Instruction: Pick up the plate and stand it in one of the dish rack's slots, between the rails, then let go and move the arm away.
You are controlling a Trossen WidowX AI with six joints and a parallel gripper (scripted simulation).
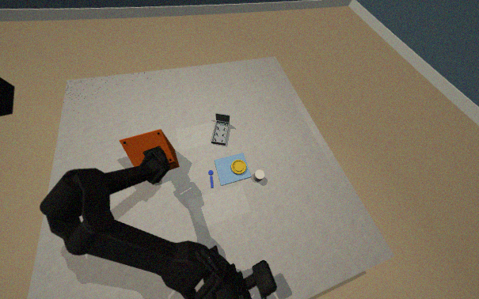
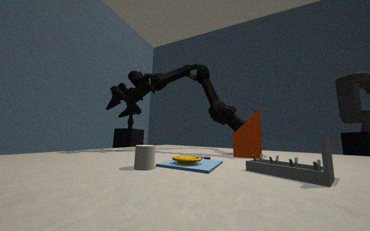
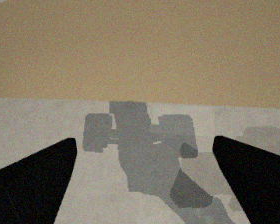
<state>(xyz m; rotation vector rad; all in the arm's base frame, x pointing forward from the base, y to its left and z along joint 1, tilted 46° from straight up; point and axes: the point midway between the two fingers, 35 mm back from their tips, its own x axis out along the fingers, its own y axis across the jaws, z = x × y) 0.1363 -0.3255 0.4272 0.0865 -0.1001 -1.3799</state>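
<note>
The yellow plate is 170 mm ahead of my gripper tip, 410 mm to the left of it and 150 mm below it. From my gripper tip the other things lie so: light blue mat (140 mm ahead, 420 mm to the left, 170 mm below); then blue spoon (30 mm ahead, 420 mm to the left, 170 mm below); then cup (240 mm ahead, 330 mm to the left, 140 mm below).
</note>
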